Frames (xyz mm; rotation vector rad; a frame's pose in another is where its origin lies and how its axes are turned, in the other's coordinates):
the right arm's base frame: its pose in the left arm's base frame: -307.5 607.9 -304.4 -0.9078 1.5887 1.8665
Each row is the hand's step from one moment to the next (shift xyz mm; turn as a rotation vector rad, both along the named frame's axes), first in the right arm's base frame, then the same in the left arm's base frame.
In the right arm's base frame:
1: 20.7 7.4 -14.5 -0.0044 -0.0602 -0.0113
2: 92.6 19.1 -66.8 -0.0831 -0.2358 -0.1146
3: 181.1 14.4 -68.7 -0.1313 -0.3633 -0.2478
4: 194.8 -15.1 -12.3 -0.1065 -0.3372 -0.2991
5: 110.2 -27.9 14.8 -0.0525 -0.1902 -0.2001
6: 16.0 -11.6 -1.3 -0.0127 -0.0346 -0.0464
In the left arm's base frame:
1: -16.5 -16.3 -12.5 0.0499 -0.0004 -0.0358
2: -63.1 -72.2 -64.8 0.2486 -0.0686 -0.0956
3: -115.9 -76.2 -136.0 0.3962 -0.1757 -0.1509
4: -111.2 -16.0 -160.3 0.3687 -0.2316 -0.1579
5: -51.7 15.7 -101.1 0.2080 -0.1618 -0.0976
6: -1.3 0.2 -19.8 0.0414 -0.0392 -0.0162

